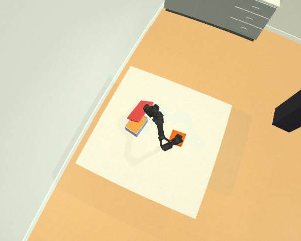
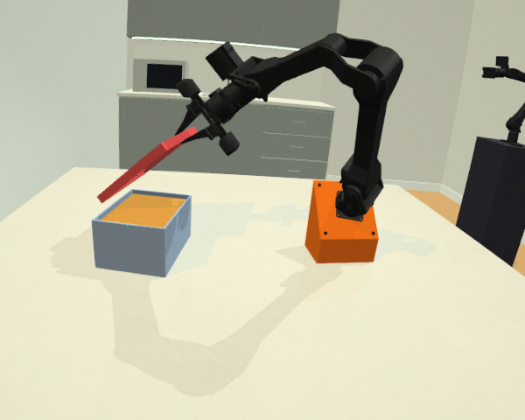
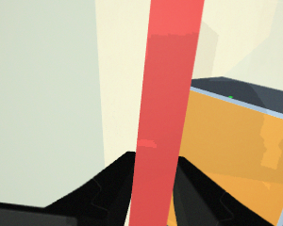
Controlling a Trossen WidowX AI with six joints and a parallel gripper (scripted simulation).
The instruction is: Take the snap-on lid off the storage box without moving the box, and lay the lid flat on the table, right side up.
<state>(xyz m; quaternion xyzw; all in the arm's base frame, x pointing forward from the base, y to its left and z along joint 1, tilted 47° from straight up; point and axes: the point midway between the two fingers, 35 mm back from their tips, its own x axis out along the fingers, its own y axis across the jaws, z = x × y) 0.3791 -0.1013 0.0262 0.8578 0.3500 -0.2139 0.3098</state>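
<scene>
My gripper tip is 60 mm short of the red lid, 10 mm to the left of it and 50 mm above it. The rest, counted from my gripper tip: storage box: 50 mm ahead, 90 mm to the left, 180 mm below.
</scene>
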